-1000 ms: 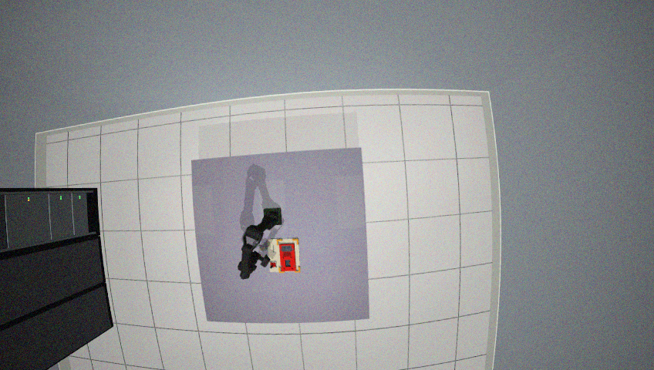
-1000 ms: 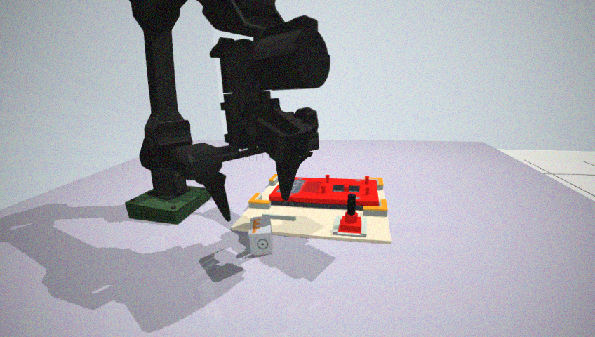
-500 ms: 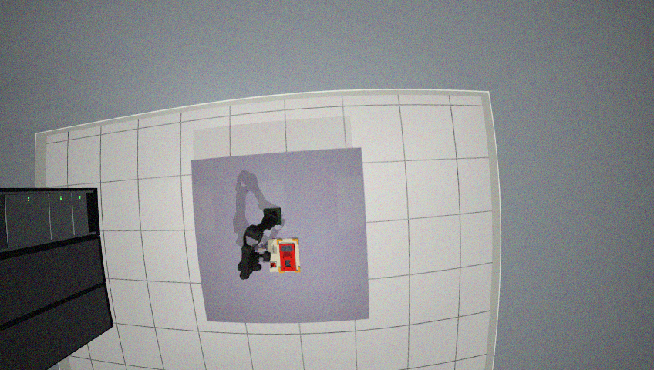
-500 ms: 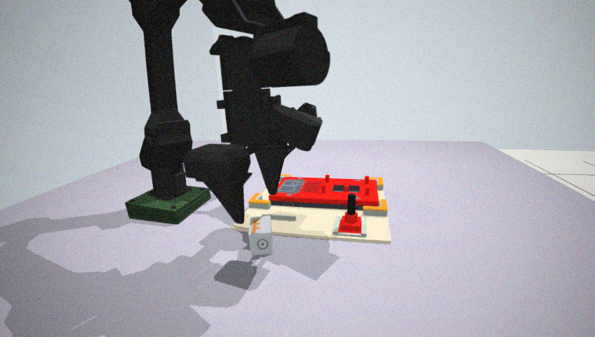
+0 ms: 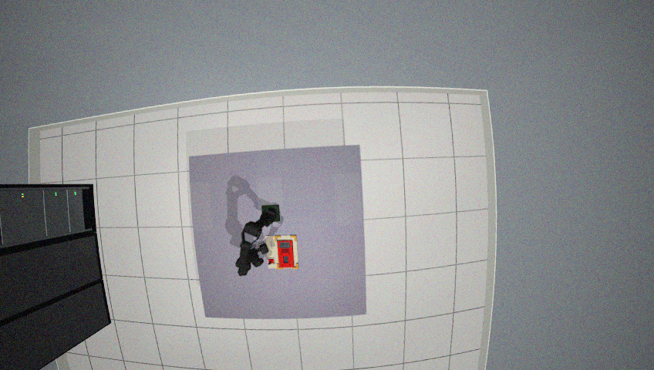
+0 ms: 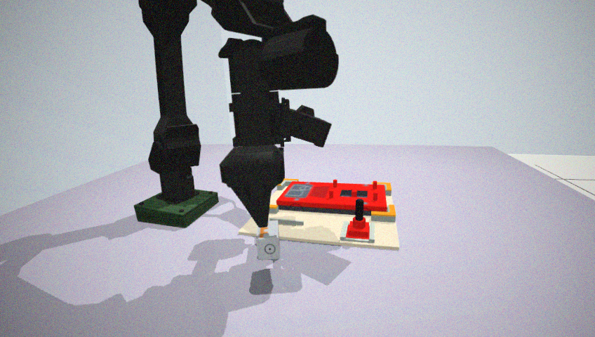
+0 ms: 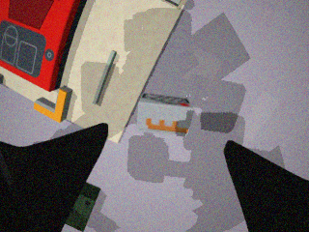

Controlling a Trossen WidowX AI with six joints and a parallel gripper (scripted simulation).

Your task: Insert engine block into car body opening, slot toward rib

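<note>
My gripper tip is 50 mm above the engine block. From my gripper tip the other things lie so: black upright peg (110 mm ahead, 80 mm to the left, 30 mm below).
</note>
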